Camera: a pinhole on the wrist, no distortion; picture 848 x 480 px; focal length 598.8 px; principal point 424.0 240.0 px. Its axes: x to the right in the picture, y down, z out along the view. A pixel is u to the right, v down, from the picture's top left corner.
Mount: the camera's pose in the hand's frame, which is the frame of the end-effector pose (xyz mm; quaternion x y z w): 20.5 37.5 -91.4 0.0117 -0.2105 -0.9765 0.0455
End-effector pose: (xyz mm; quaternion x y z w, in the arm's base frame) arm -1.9 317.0 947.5 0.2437 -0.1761 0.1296 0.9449
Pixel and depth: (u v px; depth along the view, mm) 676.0 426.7 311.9
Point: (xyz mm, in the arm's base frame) -190.1 236.0 1119.2
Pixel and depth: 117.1 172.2 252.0
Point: 27.8 426.0 1179.6
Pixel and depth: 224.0 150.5 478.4
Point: -51.9 447.4 1396.9
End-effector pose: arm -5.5 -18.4 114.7 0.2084 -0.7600 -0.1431 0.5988
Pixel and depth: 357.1 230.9 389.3
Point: -297.9 130.5 188.0
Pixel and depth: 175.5 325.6 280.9
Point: -225.1 24.2 239.1
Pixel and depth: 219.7 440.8 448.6
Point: -421.0 -25.3 210.9
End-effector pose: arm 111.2 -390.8 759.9 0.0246 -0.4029 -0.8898 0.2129
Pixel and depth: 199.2 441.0 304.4
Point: -27.3 -328.2 989.0
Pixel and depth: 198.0 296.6 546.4
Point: -85.2 -307.5 1245.5
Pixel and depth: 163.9 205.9 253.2
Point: 34.2 -439.7 985.0
